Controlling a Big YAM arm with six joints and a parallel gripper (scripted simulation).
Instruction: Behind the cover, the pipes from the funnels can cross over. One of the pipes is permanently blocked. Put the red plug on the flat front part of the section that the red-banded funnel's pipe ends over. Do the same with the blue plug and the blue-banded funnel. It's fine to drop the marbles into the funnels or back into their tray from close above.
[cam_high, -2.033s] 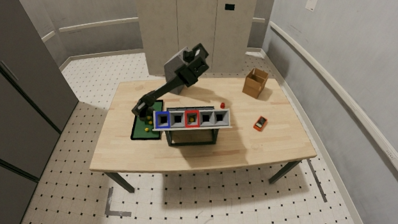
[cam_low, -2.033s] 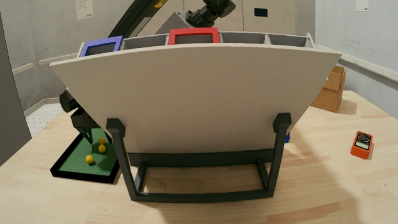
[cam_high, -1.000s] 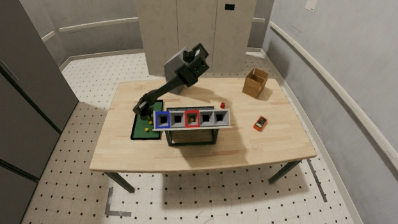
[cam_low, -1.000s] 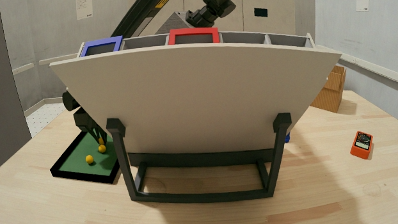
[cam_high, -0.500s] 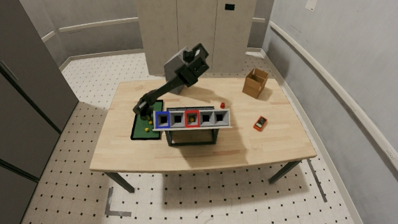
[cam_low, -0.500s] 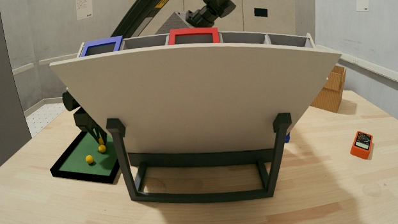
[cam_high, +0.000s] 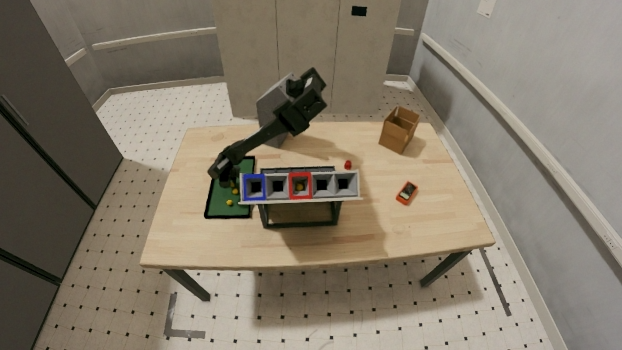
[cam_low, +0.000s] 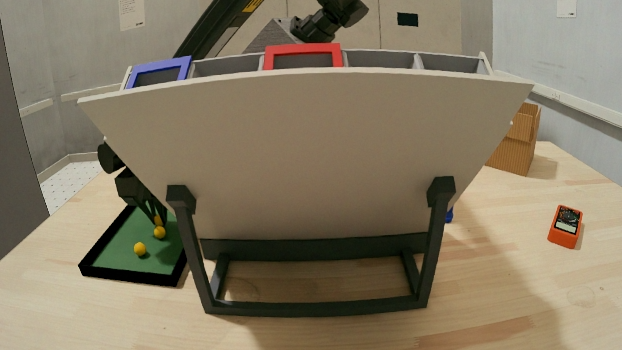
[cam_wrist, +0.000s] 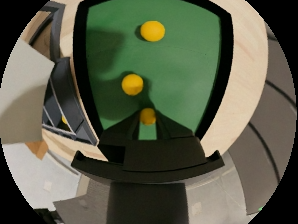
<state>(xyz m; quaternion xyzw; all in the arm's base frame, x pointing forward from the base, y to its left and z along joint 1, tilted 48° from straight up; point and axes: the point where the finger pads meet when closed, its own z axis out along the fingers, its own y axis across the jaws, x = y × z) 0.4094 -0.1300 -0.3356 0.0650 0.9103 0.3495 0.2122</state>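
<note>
Now: hand 1 cm to the left of the green tray and 1 cm above it. From my hand the other things lie so: stand leg: 23 cm ahead, 17 cm to the left, 8 cm above; then pale cover: 12 cm ahead, 32 cm to the left, 19 cm above; then blue plug: 58 cm to the left.
</note>
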